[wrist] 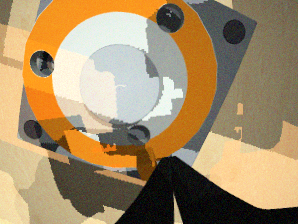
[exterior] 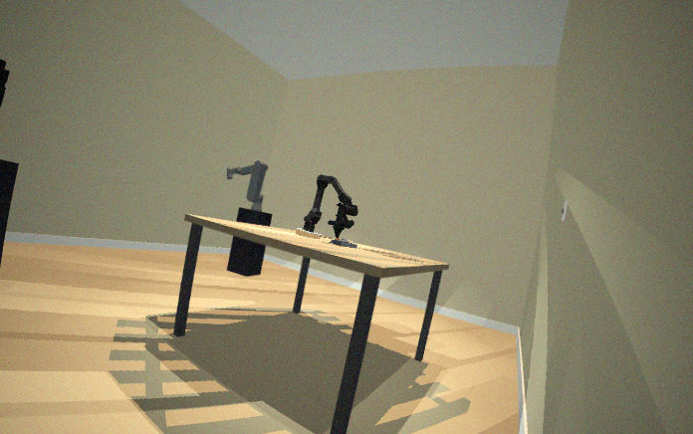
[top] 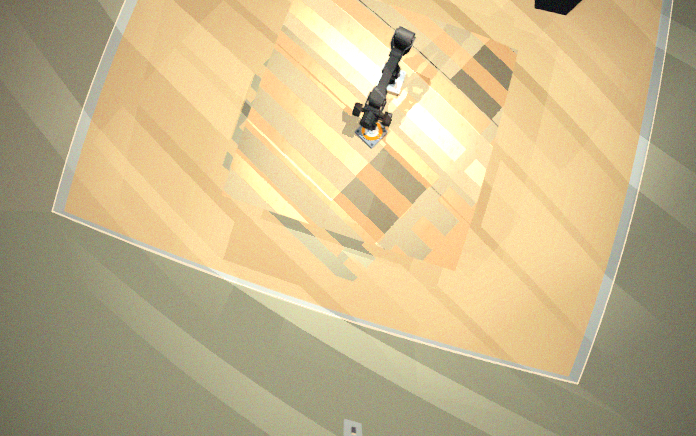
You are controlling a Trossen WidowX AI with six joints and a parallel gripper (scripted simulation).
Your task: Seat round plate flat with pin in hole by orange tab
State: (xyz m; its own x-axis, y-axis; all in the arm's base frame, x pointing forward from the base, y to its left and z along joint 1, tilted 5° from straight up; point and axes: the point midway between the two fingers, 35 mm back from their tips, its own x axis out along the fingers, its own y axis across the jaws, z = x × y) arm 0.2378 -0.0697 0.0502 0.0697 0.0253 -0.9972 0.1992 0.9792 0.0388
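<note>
Now: gripper tip 50 mm short of the grey square base, 10 mm to the right of it and 10 mm above it.
</note>
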